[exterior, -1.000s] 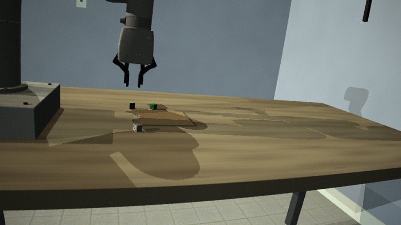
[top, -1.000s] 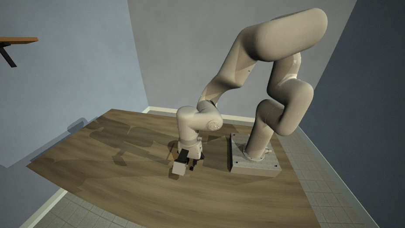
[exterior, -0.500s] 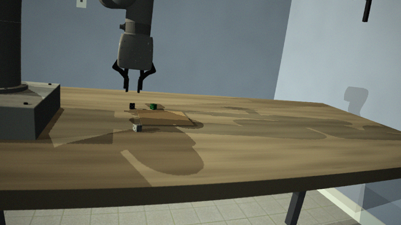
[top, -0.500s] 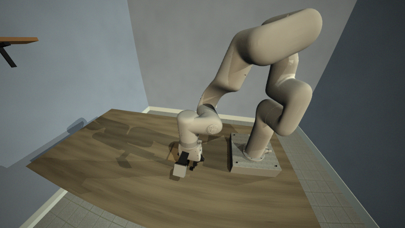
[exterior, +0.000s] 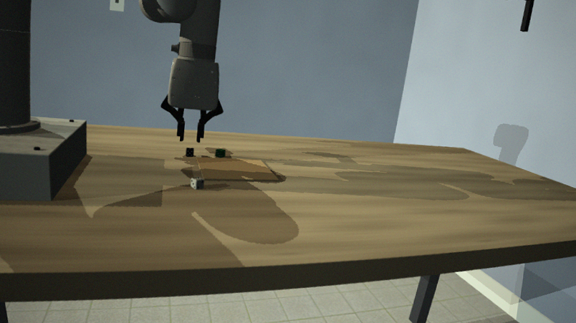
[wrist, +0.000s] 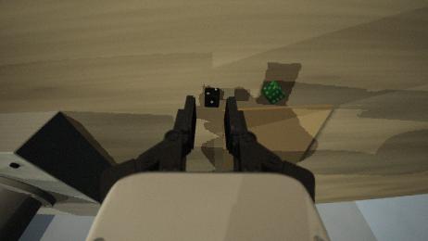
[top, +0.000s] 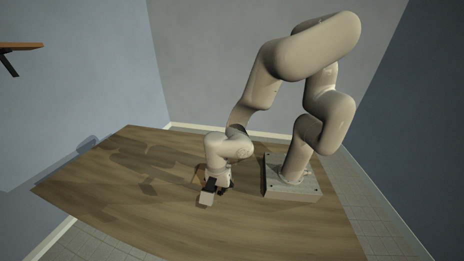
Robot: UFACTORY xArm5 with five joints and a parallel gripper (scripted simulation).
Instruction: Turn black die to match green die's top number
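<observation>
Right now my hand is 50 mm above the black die. The rest, counted from my hand: green die: 70 mm ahead, 10 mm to the right, 50 mm below; then white die: 20 mm behind, 200 mm to the right, 50 mm below; then tan mat: 70 mm ahead, 100 mm to the right, 50 mm below.
</observation>
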